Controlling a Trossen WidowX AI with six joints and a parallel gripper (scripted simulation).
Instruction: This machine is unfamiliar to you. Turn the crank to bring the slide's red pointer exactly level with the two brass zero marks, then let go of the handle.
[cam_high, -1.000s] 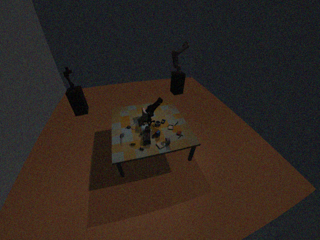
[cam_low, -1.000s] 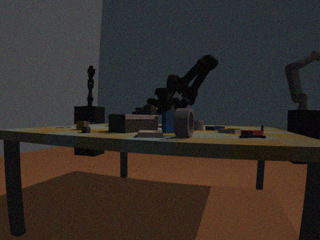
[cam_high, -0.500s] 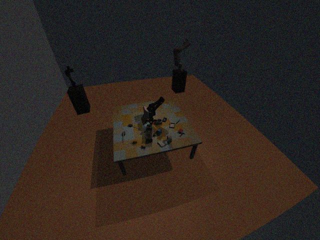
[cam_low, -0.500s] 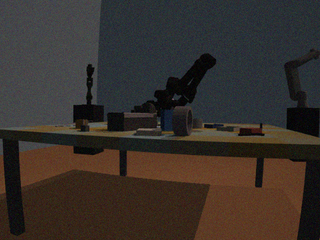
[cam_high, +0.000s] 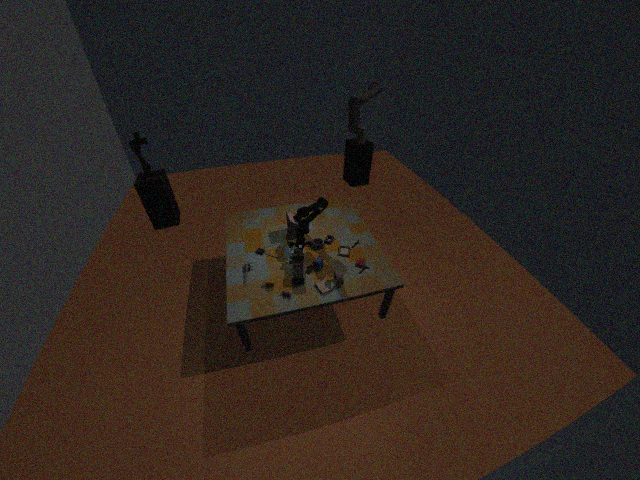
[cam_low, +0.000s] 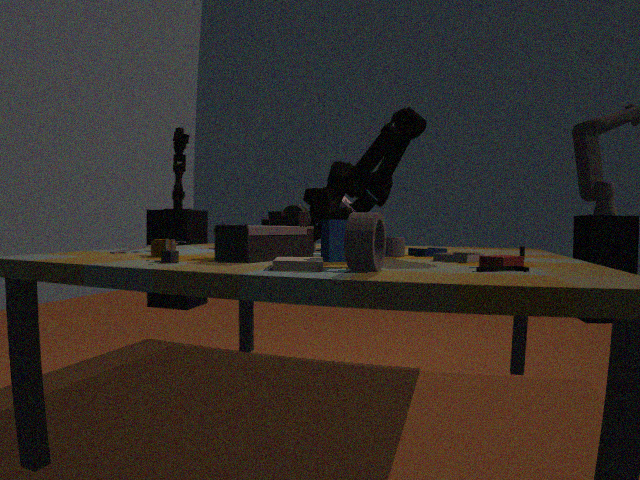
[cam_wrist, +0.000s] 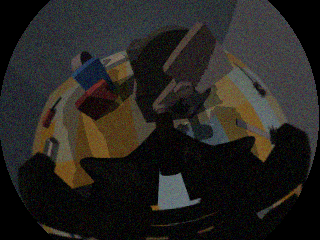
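My gripper tip is 130 mm short of the red pointer, 60 mm to the left of it and 50 mm below it. From my gripper tip the other things lie so: blue block: 160 mm ahead, 100 mm to the left, 10 mm above; then yellow block: 300 mm to the right, 200 mm ahead, 20 mm below; then dark crank handle: 30 mm above, 20 mm behind, 10 mm to the left.
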